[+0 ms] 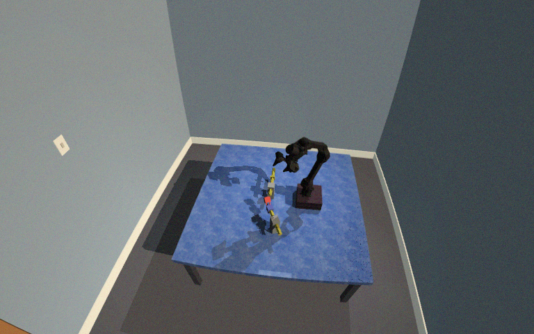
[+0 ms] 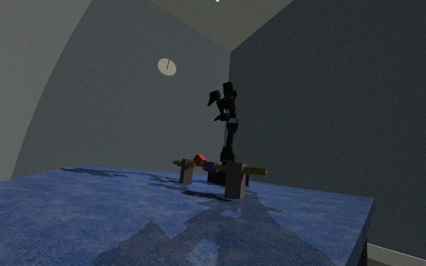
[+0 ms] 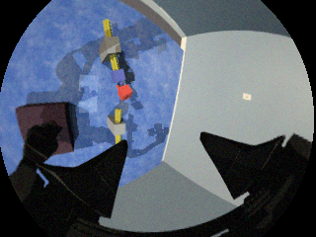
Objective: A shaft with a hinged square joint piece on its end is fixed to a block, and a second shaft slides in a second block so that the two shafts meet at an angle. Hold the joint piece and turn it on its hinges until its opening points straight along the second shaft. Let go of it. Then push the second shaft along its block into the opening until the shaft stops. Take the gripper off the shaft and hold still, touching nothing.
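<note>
Right now my gripper tip is 7 cm short of the red joint piece, 4 cm to the right of it and 26 cm above it.
</note>
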